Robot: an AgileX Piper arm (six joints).
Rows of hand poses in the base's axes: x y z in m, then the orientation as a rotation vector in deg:
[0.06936, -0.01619, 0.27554, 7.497, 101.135, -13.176]
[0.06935, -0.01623, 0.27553, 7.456, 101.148, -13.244]
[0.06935, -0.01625, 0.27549, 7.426, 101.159, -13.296]
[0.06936, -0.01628, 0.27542, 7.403, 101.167, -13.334]
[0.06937, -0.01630, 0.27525, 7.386, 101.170, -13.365]
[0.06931, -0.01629, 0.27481, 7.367, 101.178, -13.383]
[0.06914, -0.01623, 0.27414, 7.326, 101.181, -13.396]
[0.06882, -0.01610, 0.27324, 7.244, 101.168, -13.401]
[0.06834, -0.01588, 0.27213, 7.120, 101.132, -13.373]
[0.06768, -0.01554, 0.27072, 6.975, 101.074, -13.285]
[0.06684, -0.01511, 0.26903, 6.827, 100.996, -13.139]
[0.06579, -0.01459, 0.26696, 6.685, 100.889, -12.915]
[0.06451, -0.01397, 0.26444, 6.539, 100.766, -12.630]
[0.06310, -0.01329, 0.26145, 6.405, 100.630, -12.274]
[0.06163, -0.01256, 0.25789, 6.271, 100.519, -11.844]
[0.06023, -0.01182, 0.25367, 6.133, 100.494, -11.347]
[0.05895, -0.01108, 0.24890, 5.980, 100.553, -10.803]
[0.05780, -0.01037, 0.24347, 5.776, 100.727, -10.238]
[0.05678, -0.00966, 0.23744, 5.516, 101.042, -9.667]
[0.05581, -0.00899, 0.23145, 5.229, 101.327, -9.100]
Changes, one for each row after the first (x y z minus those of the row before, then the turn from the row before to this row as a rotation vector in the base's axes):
[-0.00001, -0.00004, -0.00001, -0.066, 0.022, -0.010]
[0.00000, -0.00002, -0.00004, -0.050, 0.018, -0.009]
[0.00001, -0.00003, -0.00007, -0.037, 0.013, -0.006]
[0.00001, -0.00002, -0.00017, -0.030, 0.007, -0.006]
[-0.00006, 0.00001, -0.00044, -0.021, 0.011, 0.003]
[-0.00017, 0.00006, -0.00067, -0.031, 0.007, 0.020]
[-0.00032, 0.00013, -0.00090, -0.050, -0.008, 0.053]
[-0.00048, 0.00022, -0.00111, -0.054, -0.031, 0.100]
[-0.00066, 0.00034, -0.00141, -0.028, -0.058, 0.148]
[-0.00084, 0.00043, -0.00169, 0.007, -0.084, 0.182]
[-0.00105, 0.00052, -0.00207, 0.059, -0.121, 0.222]
[-0.00128, 0.00062, -0.00252, 0.096, -0.142, 0.259]
[-0.00141, 0.00068, -0.00299, 0.148, -0.162, 0.291]
[-0.00147, 0.00073, -0.00356, 0.201, -0.144, 0.332]
[-0.00140, 0.00074, -0.00422, 0.253, -0.064, 0.372]
[-0.00128, 0.00074, -0.00477, 0.284, 0.018, 0.407]
[-0.00115, 0.00071, -0.00543, 0.281, 0.134, 0.452]
[-0.00102, 0.00071, -0.00603, 0.267, 0.278, 0.492]
[-0.00097, 0.00067, -0.00599, 0.247, 0.251, 0.507]

